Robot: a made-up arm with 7 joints. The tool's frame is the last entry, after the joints. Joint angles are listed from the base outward. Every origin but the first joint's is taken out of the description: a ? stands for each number. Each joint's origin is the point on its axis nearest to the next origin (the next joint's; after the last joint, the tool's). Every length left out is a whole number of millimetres.
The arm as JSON. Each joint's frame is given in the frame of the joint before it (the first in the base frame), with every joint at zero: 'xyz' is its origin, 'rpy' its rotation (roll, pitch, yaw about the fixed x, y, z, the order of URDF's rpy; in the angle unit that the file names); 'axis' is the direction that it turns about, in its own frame. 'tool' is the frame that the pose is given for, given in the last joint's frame.
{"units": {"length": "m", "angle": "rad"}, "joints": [
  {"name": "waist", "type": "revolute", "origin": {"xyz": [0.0, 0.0, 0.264], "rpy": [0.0, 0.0, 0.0]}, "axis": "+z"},
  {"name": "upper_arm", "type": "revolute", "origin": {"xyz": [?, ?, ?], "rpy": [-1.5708, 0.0, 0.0]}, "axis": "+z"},
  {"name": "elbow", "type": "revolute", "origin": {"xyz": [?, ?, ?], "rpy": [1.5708, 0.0, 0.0]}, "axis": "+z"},
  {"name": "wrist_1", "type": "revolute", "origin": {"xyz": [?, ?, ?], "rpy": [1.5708, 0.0, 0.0]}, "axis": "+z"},
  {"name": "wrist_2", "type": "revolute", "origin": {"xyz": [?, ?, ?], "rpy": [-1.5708, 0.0, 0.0]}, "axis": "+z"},
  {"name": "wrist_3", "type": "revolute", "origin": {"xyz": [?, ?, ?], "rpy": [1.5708, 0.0, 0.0]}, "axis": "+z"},
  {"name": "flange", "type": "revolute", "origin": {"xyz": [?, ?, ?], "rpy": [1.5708, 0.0, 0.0]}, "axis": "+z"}
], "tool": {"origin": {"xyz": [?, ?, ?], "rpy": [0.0, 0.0, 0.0]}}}
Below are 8 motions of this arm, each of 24 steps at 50 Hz.
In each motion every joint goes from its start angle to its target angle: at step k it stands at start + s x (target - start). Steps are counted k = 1, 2, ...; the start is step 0. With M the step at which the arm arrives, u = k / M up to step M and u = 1 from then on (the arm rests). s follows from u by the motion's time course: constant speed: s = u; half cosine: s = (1 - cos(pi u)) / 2; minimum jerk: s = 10 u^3 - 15 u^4 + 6 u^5.
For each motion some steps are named. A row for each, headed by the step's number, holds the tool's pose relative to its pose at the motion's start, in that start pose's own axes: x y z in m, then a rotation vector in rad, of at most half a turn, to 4 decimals.
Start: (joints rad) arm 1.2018 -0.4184 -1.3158 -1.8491 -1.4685 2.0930 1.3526
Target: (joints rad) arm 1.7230 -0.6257 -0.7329 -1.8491 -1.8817 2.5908 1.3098
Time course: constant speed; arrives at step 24
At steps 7, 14, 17, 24:
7: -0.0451 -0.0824 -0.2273 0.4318 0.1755 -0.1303
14: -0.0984 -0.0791 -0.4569 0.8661 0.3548 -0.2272
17: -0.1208 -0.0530 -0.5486 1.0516 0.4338 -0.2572
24: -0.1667 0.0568 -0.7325 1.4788 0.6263 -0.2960

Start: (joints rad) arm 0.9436 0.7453 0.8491 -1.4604 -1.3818 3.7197 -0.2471
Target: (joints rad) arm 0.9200 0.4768 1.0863 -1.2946 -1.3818 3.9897 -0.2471
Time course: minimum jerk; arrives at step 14
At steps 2, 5, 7, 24:
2: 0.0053 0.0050 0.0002 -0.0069 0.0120 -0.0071
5: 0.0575 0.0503 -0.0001 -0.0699 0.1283 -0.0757
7: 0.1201 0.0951 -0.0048 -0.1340 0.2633 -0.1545
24: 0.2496 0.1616 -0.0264 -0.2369 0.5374 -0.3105

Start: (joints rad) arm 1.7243 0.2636 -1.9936 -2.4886 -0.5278 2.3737 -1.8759
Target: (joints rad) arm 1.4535 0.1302 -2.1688 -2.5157 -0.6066 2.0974 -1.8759
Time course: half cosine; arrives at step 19
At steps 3, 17, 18, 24:
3: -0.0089 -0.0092 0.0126 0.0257 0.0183 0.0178
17: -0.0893 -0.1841 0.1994 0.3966 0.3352 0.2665
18: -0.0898 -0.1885 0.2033 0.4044 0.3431 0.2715
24: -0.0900 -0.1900 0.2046 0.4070 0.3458 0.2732

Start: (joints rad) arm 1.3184 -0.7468 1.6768 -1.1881 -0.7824 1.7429 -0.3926
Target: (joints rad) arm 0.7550 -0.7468 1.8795 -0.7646 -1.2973 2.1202 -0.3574
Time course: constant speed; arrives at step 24
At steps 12, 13, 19, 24:
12: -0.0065 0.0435 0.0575 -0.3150 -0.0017 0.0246
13: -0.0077 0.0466 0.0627 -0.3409 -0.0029 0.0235
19: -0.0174 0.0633 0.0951 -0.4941 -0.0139 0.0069
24: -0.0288 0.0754 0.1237 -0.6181 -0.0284 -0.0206

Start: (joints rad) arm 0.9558 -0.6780 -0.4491 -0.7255 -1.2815 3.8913 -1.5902
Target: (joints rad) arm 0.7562 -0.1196 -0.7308 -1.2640 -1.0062 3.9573 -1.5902
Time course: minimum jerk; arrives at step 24
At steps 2, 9, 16, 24:
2: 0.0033 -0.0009 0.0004 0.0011 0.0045 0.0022
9: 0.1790 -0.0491 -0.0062 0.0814 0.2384 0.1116
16: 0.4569 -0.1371 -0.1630 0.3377 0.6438 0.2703
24: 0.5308 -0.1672 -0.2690 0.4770 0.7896 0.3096

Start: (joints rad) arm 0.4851 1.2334 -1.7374 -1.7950 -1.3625 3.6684 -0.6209
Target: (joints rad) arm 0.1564 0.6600 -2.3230 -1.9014 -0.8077 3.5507 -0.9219
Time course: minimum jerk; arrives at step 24
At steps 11, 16, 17, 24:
11: -0.1730 -0.2170 -0.0801 0.1399 -0.3519 0.3803
16: -0.2416 -0.4447 -0.2168 0.3322 -0.6788 0.6831
17: -0.2437 -0.4804 -0.2439 0.3678 -0.7311 0.7279
24: -0.2372 -0.5716 -0.3218 0.4684 -0.8699 0.8425

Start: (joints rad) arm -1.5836 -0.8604 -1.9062 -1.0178 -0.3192 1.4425 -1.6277
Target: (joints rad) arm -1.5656 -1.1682 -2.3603 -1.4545 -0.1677 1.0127 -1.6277
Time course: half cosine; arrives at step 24
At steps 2, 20, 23, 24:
2: -0.0056 0.0022 0.0100 0.0188 0.0046 0.0052
20: -0.2271 -0.1034 0.5778 1.0387 0.3814 0.2409
23: -0.2337 -0.1257 0.6141 1.1080 0.4163 0.2535
24: -0.2341 -0.1273 0.6165 1.1127 0.4187 0.2544

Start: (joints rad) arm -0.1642 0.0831 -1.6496 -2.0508 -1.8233 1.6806 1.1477
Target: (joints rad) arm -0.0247 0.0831 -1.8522 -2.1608 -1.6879 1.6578 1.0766
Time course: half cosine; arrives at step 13
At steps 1, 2, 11, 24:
1: -0.0010 -0.0006 0.0005 0.0004 -0.0027 -0.0023
2: -0.0040 -0.0022 0.0019 0.0014 -0.0105 -0.0093
11: -0.0685 -0.0340 0.0294 0.0261 -0.1753 -0.1515
24: -0.0728 -0.0359 0.0310 0.0279 -0.1862 -0.1606

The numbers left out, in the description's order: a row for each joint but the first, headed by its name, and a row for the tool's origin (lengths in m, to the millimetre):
upper_arm: 0.0 0.0 0.0
elbow: 0.0 -0.222 0.0
wrist_1: 0.075 0.0 0.0
wrist_2: -0.132 0.613 0.0
wrist_3: 0.0 0.0 0.0
flange: 0.112 0.0 0.0
tool: 0.0 0.0 0.0

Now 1 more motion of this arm.
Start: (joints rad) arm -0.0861 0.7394 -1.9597 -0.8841 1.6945 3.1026 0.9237
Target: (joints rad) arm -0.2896 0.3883 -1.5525 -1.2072 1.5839 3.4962 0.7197
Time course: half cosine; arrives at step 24
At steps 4, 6, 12, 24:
4: 0.0277 0.0106 0.0031 0.0000 0.0481 0.0051
6: 0.0596 0.0236 0.0053 -0.0011 0.1046 0.0102
12: 0.1855 0.0853 -0.0012 -0.0204 0.3458 0.0219
24: 0.3120 0.1749 -0.0409 -0.0850 0.6481 0.0147

